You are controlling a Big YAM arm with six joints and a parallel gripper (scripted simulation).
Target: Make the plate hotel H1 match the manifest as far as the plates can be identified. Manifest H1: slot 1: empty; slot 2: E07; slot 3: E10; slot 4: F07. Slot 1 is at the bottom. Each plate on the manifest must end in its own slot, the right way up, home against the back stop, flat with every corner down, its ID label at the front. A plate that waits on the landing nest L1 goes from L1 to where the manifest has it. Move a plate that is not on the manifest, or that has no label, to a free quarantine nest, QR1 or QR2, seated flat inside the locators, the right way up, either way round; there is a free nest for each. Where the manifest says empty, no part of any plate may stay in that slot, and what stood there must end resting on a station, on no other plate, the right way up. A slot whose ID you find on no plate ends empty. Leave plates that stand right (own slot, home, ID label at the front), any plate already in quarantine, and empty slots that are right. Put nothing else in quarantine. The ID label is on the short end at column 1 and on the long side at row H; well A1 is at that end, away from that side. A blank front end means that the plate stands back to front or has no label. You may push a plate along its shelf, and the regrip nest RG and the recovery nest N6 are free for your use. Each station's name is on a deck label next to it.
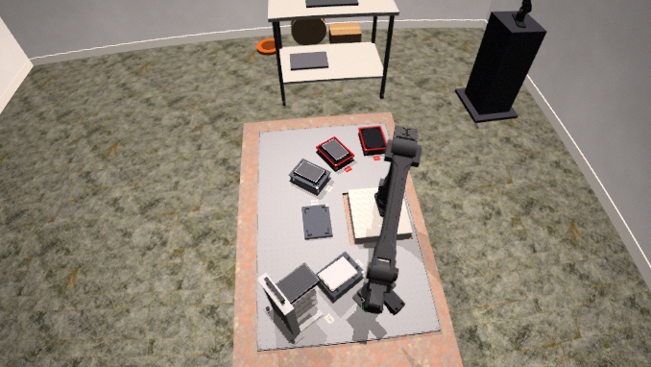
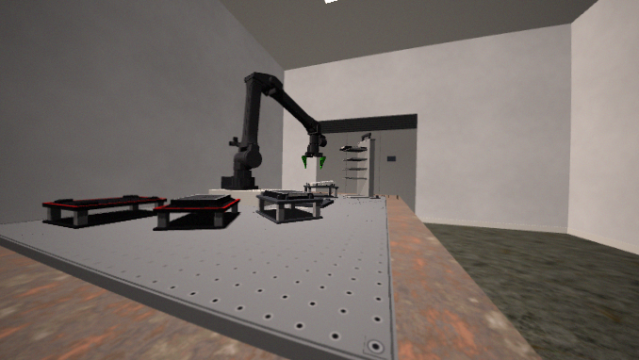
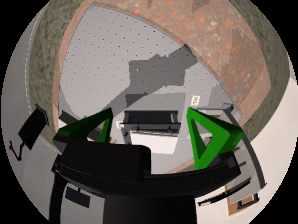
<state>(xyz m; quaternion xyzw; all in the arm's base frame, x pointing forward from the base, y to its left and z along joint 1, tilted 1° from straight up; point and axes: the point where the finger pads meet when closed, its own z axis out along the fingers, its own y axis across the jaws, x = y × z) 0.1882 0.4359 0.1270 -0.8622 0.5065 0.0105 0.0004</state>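
Right now the white plate is 15 cm to the right of my hand, 9 cm below it and 9 cm ahead of it. Round my hand: plate hotel H1: 32 cm ahead, 2 cm to the right, 1 cm below; then N6 deck label: 54 cm to the right, 17 cm below, 12 cm ahead; then H1 deck label: 17 cm below, 15 cm ahead.
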